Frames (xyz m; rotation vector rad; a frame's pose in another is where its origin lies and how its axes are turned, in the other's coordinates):
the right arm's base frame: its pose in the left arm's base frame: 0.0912 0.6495 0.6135 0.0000 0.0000 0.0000
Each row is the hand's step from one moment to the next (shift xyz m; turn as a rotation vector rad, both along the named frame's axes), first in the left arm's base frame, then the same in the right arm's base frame.
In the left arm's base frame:
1: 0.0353 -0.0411 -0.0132 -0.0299 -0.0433 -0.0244
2: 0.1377 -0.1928 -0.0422 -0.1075 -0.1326 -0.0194
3: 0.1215 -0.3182 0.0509 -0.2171 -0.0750 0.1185
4: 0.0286 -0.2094 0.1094 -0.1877 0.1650 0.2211
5: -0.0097 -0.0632 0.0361 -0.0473 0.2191 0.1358
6: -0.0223 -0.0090 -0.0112 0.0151 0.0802 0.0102
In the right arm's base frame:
1: 0.0353 -0.0411 -0.0132 -0.0299 -0.0433 -0.0244
2: 0.1377 -0.1928 -0.0422 -0.1075 -0.1326 -0.0194
3: 0.1215 -0.3182 0.0509 -0.2171 -0.0750 0.1185
4: 0.0286 -0.2094 0.1094 -0.1877 0.1650 0.2211
5: -0.0097 -0.0632 0.0361 -0.0473 0.2191 0.1358
6: -0.0223 -0.0090 -0.0112 0.0151 0.0802 0.0102

